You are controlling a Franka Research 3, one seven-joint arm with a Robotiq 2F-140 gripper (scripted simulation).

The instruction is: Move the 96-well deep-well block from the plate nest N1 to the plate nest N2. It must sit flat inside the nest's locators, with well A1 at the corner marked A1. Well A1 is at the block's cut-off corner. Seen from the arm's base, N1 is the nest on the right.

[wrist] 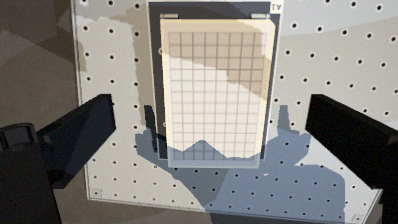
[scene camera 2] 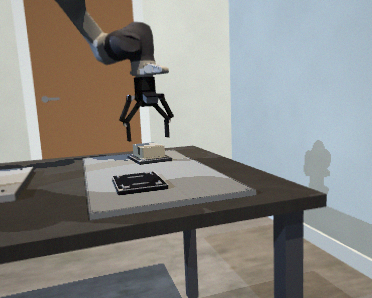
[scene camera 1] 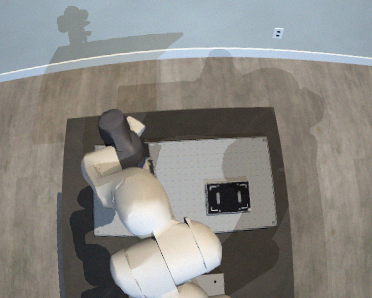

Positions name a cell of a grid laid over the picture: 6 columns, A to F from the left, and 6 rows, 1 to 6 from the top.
Labels:
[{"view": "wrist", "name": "gripper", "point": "D4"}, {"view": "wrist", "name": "96-well deep-well block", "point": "D2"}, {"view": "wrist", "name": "black plate nest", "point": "C1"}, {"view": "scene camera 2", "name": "gripper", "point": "C3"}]

